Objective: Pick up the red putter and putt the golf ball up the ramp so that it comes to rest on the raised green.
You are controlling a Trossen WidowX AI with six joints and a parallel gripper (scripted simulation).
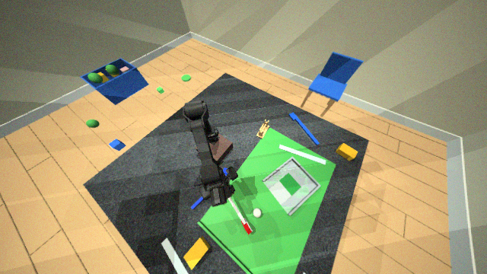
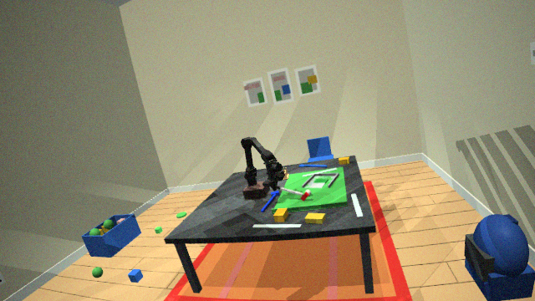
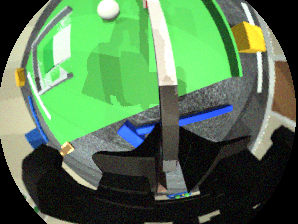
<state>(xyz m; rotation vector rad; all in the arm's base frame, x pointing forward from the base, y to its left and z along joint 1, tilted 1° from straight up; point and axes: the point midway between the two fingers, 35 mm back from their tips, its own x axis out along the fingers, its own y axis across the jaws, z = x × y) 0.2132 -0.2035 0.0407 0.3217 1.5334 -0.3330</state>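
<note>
Now: the blue putter 5 cm behind my gripper tip, 2 cm to the right of it and 6 cm below it. Round my gripper tip: white golf ball (23 cm ahead, 1 cm to the right, 5 cm below); green mat (26 cm ahead, 13 cm to the left, 7 cm below); red putter (11 cm ahead, 4 cm to the right).
</note>
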